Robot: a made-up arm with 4 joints.
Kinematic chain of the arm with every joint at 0, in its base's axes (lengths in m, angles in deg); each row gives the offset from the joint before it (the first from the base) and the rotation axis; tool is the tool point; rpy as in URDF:
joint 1: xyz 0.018 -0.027 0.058 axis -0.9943 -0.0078 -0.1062
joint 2: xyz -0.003 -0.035 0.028 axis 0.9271 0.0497 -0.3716
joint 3: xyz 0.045 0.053 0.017 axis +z
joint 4: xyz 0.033 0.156 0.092 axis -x
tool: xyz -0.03 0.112 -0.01 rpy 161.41 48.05 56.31
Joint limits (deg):
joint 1: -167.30..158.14
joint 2: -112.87..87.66
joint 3: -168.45..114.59
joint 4: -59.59..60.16
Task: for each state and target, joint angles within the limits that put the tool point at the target. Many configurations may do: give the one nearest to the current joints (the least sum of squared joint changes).
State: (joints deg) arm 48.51 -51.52 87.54 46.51
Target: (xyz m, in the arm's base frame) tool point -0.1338 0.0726 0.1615
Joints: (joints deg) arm 72.79 -77.97 114.59 38.74
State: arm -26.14 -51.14 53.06 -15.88
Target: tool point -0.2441 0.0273 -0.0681
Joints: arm -19.30 -93.81 46.24 -22.50
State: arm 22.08 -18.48 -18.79 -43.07
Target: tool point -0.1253 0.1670 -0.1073
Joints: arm 26.58 -42.90 25.52 -11.49
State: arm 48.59 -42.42 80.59 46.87
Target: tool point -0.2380 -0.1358 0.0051
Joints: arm 57.32 -95.49 49.67 3.12
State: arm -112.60 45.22 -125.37 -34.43
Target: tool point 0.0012 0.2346 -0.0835
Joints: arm -132.19 75.15 -164.66 -42.81
